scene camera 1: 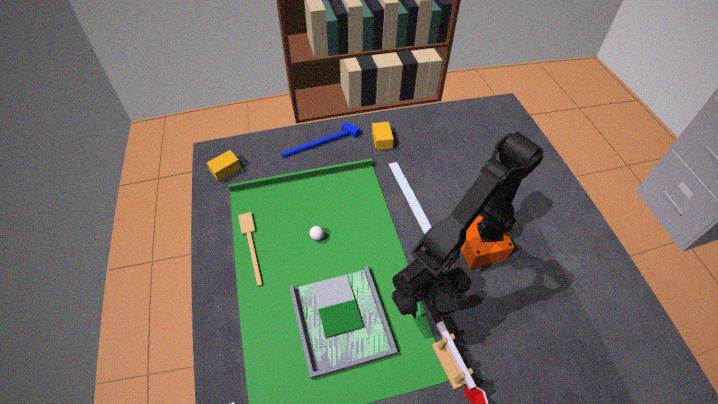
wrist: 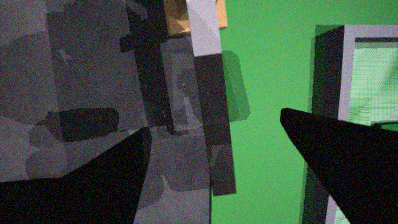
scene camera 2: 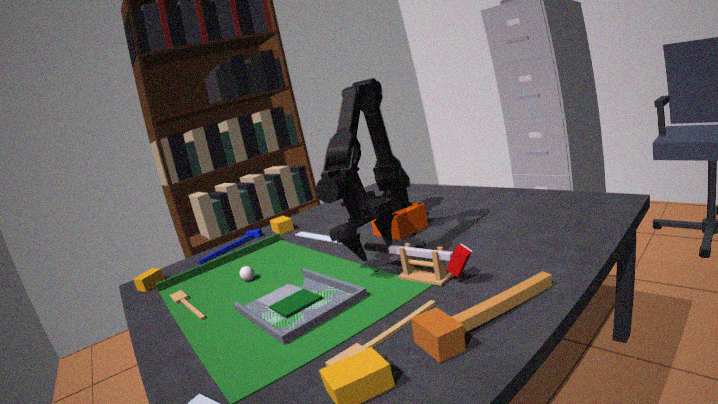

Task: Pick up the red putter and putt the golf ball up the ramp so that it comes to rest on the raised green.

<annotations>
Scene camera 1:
my gripper
green mat
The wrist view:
my gripper
green mat
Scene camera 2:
my gripper
wooden stand
green mat
</annotations>
